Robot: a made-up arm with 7 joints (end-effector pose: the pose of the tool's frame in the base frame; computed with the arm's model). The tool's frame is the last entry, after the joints. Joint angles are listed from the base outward.
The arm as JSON. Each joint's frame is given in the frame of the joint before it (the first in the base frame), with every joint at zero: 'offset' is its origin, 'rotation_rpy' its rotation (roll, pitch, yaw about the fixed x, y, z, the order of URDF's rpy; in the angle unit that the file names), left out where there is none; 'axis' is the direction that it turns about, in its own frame. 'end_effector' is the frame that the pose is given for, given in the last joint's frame.
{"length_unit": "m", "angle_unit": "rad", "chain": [
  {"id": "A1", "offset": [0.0, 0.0, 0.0], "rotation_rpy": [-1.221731, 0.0, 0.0], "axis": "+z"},
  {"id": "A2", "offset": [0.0, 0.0, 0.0], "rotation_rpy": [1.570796, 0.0, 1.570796], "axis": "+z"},
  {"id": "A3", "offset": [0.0, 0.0, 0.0], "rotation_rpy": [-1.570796, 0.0, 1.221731], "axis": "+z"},
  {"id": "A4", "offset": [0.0, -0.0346, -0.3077], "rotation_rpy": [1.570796, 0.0, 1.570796], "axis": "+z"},
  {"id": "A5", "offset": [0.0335, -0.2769, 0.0], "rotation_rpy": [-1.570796, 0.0, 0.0], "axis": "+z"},
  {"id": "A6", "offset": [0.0, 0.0, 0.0], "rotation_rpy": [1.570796, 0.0, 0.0], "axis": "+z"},
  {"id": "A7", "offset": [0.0, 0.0, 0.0], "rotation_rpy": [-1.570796, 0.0, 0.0], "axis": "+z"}
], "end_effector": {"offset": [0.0, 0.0, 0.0], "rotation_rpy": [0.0, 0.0, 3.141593]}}
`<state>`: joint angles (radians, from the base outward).
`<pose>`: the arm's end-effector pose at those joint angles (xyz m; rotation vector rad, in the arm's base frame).
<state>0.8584 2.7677 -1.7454 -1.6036 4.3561 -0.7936 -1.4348</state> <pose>-0.0011 0.3991 0.2206 2.3630 0.4570 0.8697</pose>
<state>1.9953 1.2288 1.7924 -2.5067 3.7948 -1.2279 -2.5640</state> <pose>0.1143 0.2067 0.0782 1.1746 -0.4396 -0.0916</pose>
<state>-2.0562 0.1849 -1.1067 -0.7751 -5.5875 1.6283 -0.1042</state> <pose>0.3924 -0.3569 0.2005 0.9184 -0.7681 -0.9240</pose>
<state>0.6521 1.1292 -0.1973 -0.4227 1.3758 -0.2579 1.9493</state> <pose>-0.1657 0.5032 -0.2501 0.2378 -1.5069 2.2701</pose>
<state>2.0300 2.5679 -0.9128 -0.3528 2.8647 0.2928 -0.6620</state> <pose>0.2307 0.5403 0.0035 1.4792 0.7242 -0.5967</pose>
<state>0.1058 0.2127 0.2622 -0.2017 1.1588 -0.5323 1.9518</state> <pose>-0.0065 0.1390 -0.5718 0.3698 1.0953 -2.6751</pose>
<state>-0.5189 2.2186 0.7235 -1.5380 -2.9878 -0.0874 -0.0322</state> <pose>0.0535 0.1294 0.4465 -1.6996 -1.9765 -0.1176</pose>
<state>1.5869 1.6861 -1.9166 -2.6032 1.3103 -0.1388 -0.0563</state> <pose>-0.2070 0.0127 0.0822 -0.7600 1.1390 1.1699</pose>
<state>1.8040 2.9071 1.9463 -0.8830 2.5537 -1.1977 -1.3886</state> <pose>0.5462 0.1130 -0.0058 0.9882 -1.9230 0.4364</pose>
